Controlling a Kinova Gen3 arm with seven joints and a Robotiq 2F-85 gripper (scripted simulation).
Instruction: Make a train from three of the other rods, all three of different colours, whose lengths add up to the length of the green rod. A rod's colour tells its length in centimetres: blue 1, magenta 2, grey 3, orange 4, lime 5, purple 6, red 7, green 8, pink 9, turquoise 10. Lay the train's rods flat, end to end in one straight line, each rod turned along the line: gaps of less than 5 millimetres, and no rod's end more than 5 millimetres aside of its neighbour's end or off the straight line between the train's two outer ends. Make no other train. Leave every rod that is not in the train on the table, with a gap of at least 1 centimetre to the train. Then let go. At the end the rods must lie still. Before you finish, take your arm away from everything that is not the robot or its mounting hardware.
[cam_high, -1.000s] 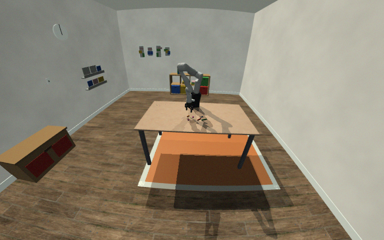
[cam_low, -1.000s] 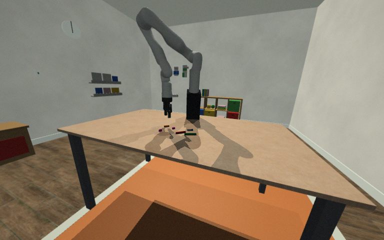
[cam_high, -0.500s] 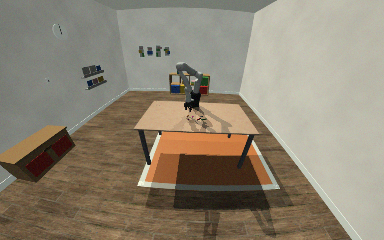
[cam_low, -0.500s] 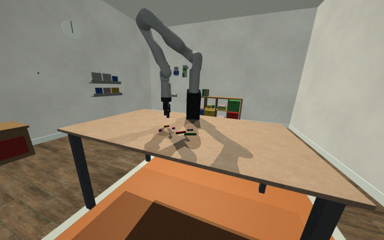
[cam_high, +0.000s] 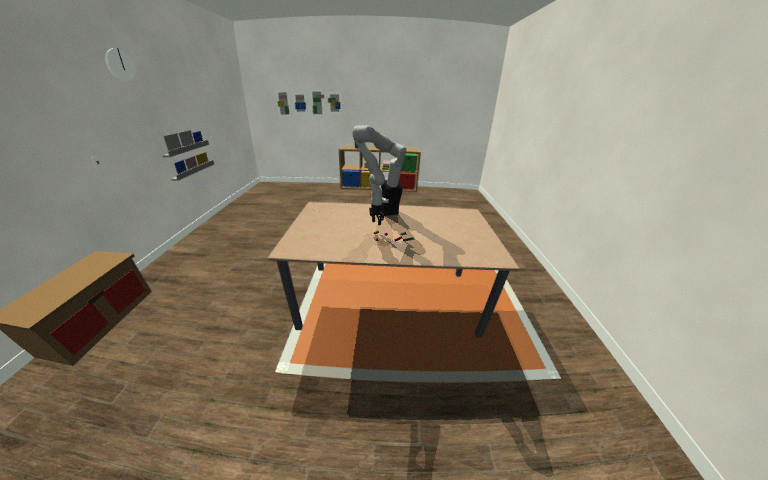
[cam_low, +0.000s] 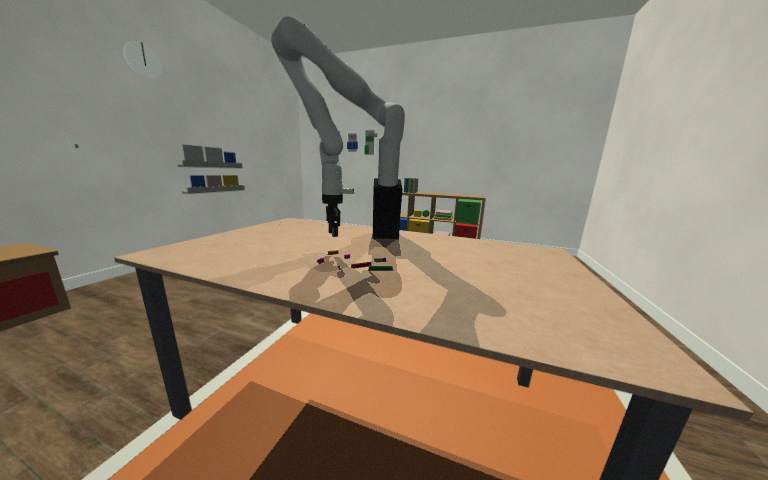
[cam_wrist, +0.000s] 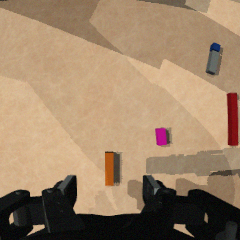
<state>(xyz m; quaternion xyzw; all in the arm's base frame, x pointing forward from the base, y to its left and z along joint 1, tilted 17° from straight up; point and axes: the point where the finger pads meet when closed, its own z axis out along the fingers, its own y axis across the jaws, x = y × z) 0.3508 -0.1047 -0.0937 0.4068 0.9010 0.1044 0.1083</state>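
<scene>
Right now the orange rod is 80 mm below my hand. From my hand the other things lie so: grey rod: 10 mm ahead, 190 mm to the left, 80 mm below; then red rod: 80 mm ahead, 150 mm to the left, 80 mm below; then blue rod: 210 mm to the left, 80 mm below.
</scene>
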